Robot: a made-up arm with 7 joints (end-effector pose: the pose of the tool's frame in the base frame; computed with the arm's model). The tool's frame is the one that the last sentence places.
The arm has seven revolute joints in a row. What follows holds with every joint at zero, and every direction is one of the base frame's. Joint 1 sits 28 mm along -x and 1 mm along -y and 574 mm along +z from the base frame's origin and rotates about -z. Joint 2 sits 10 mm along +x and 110 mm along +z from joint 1 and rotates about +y. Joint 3 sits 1 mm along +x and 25 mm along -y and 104 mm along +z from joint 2 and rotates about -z. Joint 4 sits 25 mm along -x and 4 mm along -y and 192 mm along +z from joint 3 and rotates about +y. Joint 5 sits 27 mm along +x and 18 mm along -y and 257 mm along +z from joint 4 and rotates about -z. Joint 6 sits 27 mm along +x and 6 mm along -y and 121 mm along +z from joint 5 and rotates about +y. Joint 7 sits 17 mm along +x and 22 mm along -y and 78 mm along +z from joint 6 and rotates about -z. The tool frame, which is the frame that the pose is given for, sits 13 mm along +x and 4 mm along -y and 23 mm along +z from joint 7; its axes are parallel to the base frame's.
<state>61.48 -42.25 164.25 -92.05 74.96 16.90 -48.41</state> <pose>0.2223 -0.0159 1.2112 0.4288 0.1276 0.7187 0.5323</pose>
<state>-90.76 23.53 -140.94 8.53 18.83 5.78 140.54</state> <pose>-0.1222 0.2791 1.3953 -0.1484 -0.0022 0.5972 0.7882</pose>
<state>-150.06 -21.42 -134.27 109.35 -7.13 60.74 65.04</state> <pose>-0.0010 -0.2833 0.6297 -0.1132 -0.9895 -0.0116 0.0890</pose>
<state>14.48 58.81 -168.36 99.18 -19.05 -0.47 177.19</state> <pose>-0.0747 0.1124 1.1251 -0.2016 -0.2913 0.0400 0.9343</pose>
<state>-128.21 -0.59 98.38 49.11 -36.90 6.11 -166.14</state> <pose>0.3285 0.1988 1.2361 -0.4521 -0.0514 -0.7903 0.4104</pose>
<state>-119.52 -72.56 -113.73 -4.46 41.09 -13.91 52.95</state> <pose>0.3536 -0.5975 0.9946 0.5396 -0.2928 0.7656 0.1921</pose>
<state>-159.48 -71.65 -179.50 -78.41 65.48 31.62 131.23</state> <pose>0.1654 -0.1635 1.2643 0.0477 -0.2452 0.9217 0.2967</pose>
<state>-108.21 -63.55 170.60 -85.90 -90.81 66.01 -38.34</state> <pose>0.0762 -0.1072 1.2310 -0.0936 0.4913 0.3365 0.7979</pose>
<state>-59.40 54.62 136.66 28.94 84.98 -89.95 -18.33</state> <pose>0.3751 0.3366 1.1348 -0.8881 0.0077 -0.4582 0.0357</pose>
